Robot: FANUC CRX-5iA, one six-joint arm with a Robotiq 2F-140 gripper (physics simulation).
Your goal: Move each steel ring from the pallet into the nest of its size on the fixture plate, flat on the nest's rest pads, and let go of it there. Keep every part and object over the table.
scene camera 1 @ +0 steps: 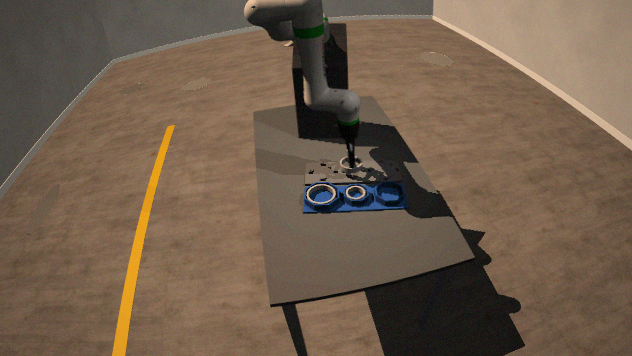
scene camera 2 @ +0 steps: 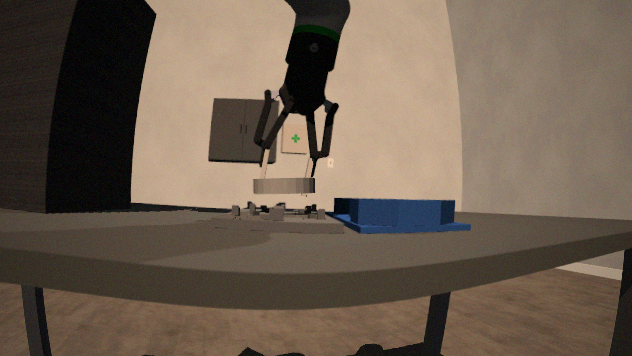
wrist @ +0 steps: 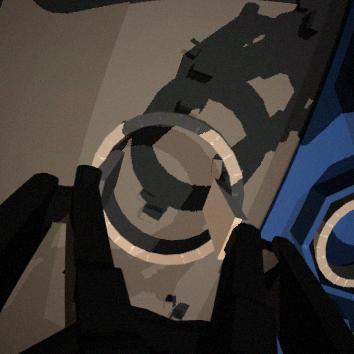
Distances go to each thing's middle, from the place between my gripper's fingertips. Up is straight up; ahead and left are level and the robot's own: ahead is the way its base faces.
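Labels:
From my hand: grey fixture plate (scene camera 1: 380, 170), 10 mm to the left, 40 mm below; blue pallet (scene camera 1: 372, 205), 30 mm to the right, 170 mm ahead, 40 mm below. Going by their middles, of the things named here the grey fixture plate is the nearest to my hand.

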